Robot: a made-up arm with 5 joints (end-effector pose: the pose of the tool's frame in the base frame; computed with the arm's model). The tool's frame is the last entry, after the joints.
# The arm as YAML. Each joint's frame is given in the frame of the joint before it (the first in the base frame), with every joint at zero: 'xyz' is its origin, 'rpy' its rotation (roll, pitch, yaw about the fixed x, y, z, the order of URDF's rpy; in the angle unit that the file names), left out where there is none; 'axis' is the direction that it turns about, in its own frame. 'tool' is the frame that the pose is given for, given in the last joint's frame.
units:
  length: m
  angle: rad
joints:
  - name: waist
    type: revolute
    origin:
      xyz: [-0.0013, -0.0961, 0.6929]
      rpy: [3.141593, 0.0, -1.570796]
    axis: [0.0, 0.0, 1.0]
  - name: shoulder
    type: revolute
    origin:
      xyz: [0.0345, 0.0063, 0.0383]
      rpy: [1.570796, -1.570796, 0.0]
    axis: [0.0, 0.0, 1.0]
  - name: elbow
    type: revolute
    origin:
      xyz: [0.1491, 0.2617, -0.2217]
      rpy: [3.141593, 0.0, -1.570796]
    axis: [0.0, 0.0, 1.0]
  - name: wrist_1
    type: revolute
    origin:
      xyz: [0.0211, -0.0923, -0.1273]
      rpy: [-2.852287, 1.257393, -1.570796]
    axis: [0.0, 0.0, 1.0]
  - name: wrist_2
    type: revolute
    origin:
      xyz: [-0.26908, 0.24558, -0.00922]
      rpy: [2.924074, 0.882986, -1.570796]
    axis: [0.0, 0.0, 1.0]
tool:
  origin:
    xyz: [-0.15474, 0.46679, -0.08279]
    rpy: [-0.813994, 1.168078, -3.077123]
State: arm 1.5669 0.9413 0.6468 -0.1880 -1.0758
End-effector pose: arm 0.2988 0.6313 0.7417 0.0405 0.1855 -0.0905 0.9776
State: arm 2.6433 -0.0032 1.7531 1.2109 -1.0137
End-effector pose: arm 0.2872 0.0752 1.1214 0.2150 -0.5281 0.5312 -0.6266
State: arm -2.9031 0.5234 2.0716 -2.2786 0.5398
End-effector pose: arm -0.7109 -0.3038 0.6035 0.6989 -0.2775 0.0696 -0.6555
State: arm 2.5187 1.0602 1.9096 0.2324 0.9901
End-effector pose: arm 0.7635 -0.4903 1.0121 0.3286 0.2035 -0.9211 0.0468
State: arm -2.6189 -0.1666 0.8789 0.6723 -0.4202
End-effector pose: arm 0.5880 -0.4734 0.8577 0.4102 0.1754 -0.7816 0.4360
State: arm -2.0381 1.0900 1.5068 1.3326 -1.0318
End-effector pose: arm 0.5232 -0.1251 0.6991 0.6130 0.2505 -0.2156 0.7176
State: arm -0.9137 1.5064 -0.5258 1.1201 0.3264
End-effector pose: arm -0.4593 -0.4601 0.3149 0.9297 0.2655 0.2358 0.0978
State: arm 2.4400 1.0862 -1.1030 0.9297 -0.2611
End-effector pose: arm 0.7877 -0.0788 0.3370 0.0904 -0.3925 0.4779 0.7806
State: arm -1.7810 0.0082 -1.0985 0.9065 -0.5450
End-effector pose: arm 0.0741 -0.6821 -0.0181 0.8802 0.1742 0.1982 0.3944
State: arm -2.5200 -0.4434 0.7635 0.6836 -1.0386
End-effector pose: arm 0.6058 -0.2588 0.7092 0.4252 0.2809 -0.6443 0.5703
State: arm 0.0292 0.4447 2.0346 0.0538 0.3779
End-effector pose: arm -0.5592 0.6729 0.4655 0.2173 0.8640 0.1919 0.4116
